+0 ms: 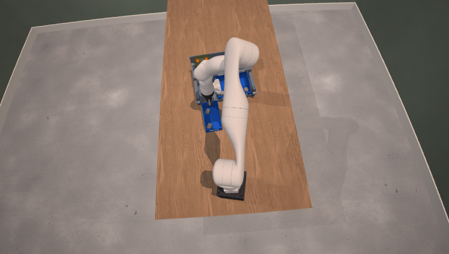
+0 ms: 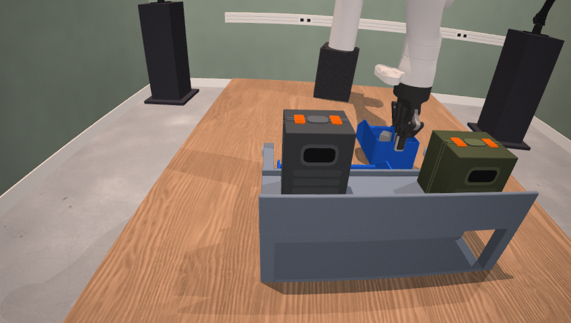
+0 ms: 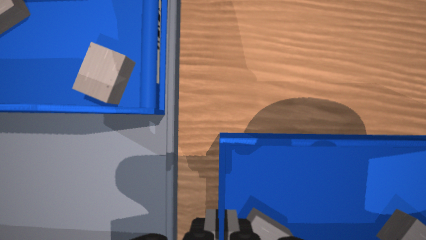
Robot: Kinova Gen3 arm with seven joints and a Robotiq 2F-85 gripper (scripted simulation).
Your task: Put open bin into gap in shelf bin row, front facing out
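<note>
My hand is 60 mm above the grey part, 30 mm past it and 20 mm to the right of it. From my hand the other things lie so: grey shelf 170 mm ahead, 90 mm to the right, 10 mm below.
</note>
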